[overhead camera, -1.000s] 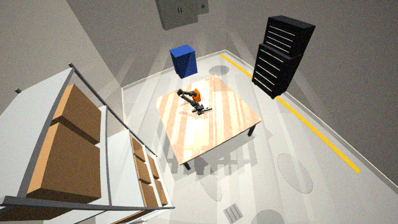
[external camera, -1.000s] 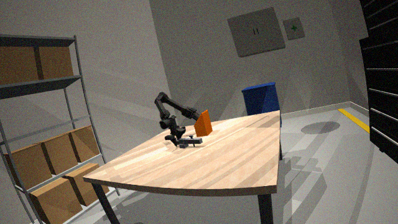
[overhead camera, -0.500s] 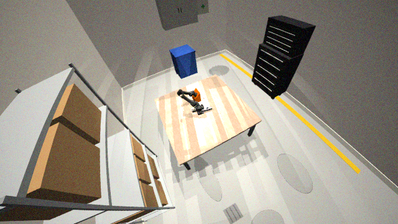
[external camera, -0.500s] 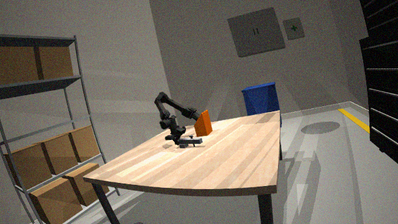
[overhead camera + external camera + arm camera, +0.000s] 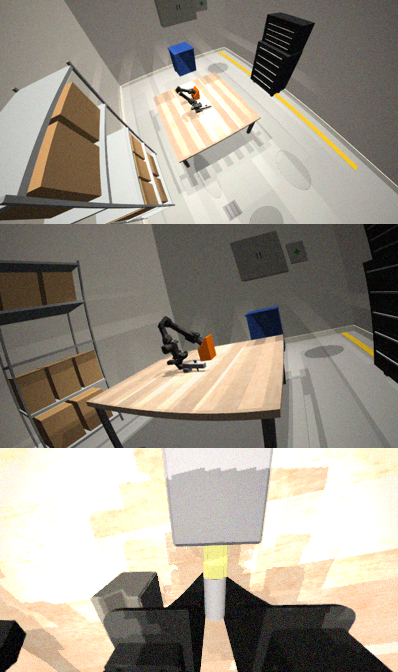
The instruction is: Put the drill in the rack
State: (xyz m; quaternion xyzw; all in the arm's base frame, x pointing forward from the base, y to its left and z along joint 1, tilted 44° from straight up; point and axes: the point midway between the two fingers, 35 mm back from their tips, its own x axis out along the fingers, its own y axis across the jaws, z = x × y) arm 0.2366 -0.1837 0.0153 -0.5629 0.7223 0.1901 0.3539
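Now: the drill 5 cm to the left of my gripper tip, 3 cm above it and 2 cm ahead of it. Also, from my gripper tip: grey grooved block (8 cm behind, 1 cm to the right); then dark key (15 cm to the left, 4 cm ahead, 3 cm above); then grey sleeve (12 cm to the left, 4 cm ahead, 2 cm above).
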